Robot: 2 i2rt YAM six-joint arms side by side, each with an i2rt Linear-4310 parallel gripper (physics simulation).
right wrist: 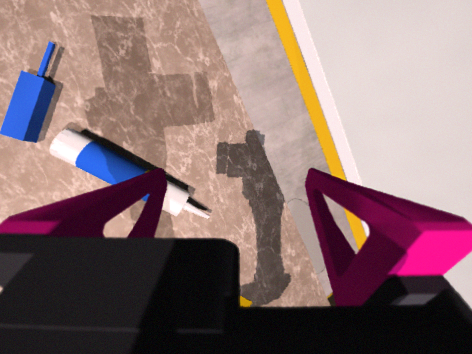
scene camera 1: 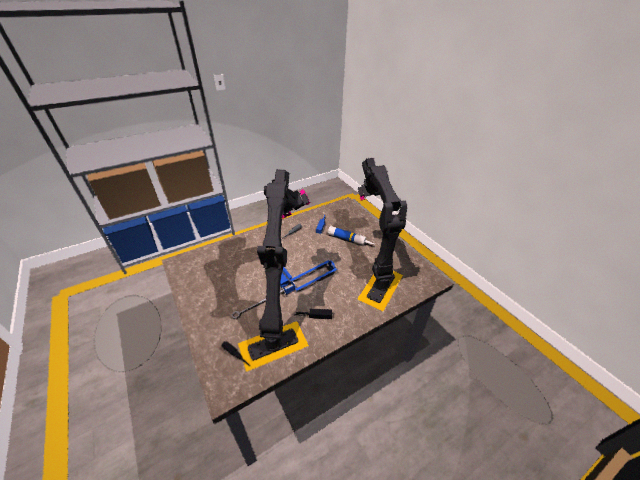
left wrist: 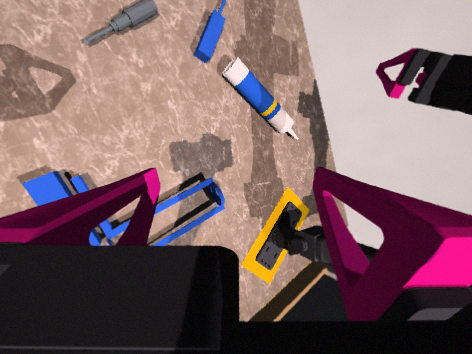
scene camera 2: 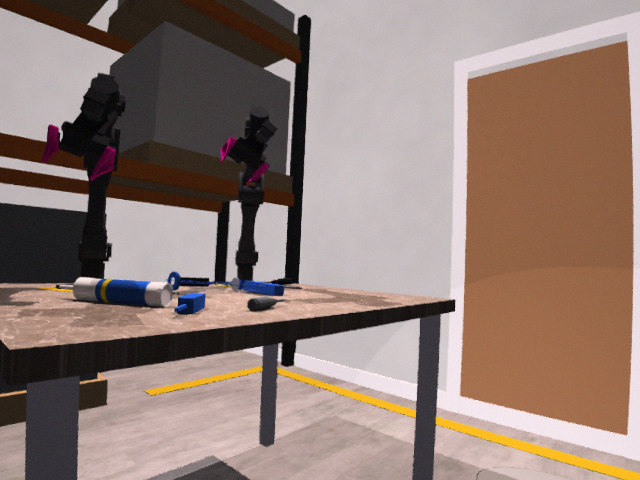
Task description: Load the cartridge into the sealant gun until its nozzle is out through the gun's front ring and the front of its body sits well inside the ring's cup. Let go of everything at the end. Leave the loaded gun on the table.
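Places are measured from the left arm's base along level axes (x left, y back, z up), in millimetres.
Where they show: left gripper, fingertip midpoint: (scene camera 1: 299,208) (left wrist: 236,176) (scene camera 2: 236,171); right gripper, fingertip midpoint: (right wrist: 236,176) (scene camera 1: 373,196) (left wrist: 398,72) (scene camera 2: 67,170); left arm's base, link origin: (scene camera 1: 273,344); right arm's base, link origin: (scene camera 1: 381,286) (left wrist: 278,234).
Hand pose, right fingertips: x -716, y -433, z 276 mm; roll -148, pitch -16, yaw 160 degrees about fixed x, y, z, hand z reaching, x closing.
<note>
Each offset is from my right fingertips to the top centre of the thing. "spot": to the spot under its first point.
The blue, white-ended cartridge {dx +103, dy -8, dz -225 mm} (scene camera 1: 347,235) (scene camera 2: 126,291) (left wrist: 257,95) (right wrist: 107,162) lies on its side on the table, apart from the gun, its thin nozzle toward the picture's right in scene camera 1. The blue sealant gun (scene camera 1: 288,287) (scene camera 2: 261,287) (left wrist: 47,188) lies with its open frame empty; its front ring {spot: dx +307, dy +149, dz -263 mm} (scene camera 1: 331,267) (left wrist: 216,192) points right in scene camera 1. Its rod stretches down-left there, partly behind the left arm. My left gripper (scene camera 1: 294,203) (scene camera 2: 236,169) (left wrist: 236,176) is open and empty, high above the table. My right gripper (scene camera 2: 68,169) (right wrist: 236,176) is open and empty, high above the cartridge's side of the table.
A small blue block with a peg {dx +197, dy -202, dz -246 mm} (scene camera 1: 320,225) (scene camera 2: 191,303) (left wrist: 210,36) (right wrist: 27,106) lies near the cartridge's blunt end. A grey screwdriver {dx +389, dy -205, dz -249 mm} (scene camera 1: 294,229) (scene camera 2: 262,303) (left wrist: 135,17) lies farther left in scene camera 1. Black-handled tools {dx +506, dy +372, dz -246 mm} (scene camera 1: 320,313) {dx +861, dy +420, dz -243 mm} (scene camera 1: 231,350) lie near the left arm's base.
</note>
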